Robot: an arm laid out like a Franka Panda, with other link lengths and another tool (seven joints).
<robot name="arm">
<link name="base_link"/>
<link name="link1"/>
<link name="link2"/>
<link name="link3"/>
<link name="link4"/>
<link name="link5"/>
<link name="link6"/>
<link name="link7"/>
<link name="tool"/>
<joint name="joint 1" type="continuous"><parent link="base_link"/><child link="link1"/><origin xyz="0 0 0.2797"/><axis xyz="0 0 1"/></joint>
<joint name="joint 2" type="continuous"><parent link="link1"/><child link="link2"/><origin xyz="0 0 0" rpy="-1.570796 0 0"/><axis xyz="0 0 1"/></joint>
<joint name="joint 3" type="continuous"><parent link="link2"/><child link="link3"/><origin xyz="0 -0.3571 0" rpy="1.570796 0 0"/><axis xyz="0 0 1"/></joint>
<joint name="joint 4" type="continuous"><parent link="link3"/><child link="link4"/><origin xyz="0.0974 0 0" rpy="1.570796 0 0"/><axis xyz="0 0 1"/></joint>
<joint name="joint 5" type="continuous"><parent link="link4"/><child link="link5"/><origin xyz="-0.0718 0.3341 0" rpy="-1.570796 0 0"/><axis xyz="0 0 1"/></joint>
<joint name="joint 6" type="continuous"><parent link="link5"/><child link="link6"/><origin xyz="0 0 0" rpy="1.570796 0 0"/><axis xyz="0 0 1"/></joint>
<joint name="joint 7" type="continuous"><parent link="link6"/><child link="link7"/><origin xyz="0.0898 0 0" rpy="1.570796 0 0"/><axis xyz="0 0 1"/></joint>
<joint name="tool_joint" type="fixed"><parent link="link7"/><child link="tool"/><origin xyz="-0.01 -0.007 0.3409" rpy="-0.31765 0 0.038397"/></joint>
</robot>
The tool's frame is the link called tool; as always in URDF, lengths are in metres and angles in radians. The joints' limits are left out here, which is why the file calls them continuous.
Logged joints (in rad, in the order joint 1, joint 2, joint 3, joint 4, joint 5, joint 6, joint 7), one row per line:
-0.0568, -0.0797, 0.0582, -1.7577, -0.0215, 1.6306, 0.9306
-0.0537, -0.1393, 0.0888, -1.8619, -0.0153, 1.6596, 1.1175
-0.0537, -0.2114, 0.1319, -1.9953, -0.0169, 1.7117, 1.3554
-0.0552, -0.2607, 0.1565, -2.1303, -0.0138, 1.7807, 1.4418
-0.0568, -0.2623, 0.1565, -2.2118, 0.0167, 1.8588, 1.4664
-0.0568, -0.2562, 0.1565, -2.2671, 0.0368, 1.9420, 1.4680
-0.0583, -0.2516, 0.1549, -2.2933, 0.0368, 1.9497, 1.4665
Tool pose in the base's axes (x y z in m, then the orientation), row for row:
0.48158, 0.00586, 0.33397, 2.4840, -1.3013, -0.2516
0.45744, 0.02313, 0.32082, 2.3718, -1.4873, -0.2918
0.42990, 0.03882, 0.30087, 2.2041, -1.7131, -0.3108
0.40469, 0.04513, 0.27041, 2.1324, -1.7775, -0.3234
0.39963, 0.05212, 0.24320, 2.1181, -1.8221, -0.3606
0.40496, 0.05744, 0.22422, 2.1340, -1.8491, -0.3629
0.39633, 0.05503, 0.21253, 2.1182, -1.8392, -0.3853
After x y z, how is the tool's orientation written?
As a rotation vector, in radians.
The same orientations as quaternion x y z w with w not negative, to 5 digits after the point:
0.87056, -0.45606, -0.08818, 0.16233
0.83141, -0.52136, -0.10229, 0.16271
0.77387, -0.60148, -0.10912, 0.16563
0.75154, -0.62646, -0.11398, 0.17250
0.74198, -0.63829, -0.12632, 0.16150
0.74147, -0.64248, -0.12609, 0.14682
0.73909, -0.64174, -0.13444, 0.15438

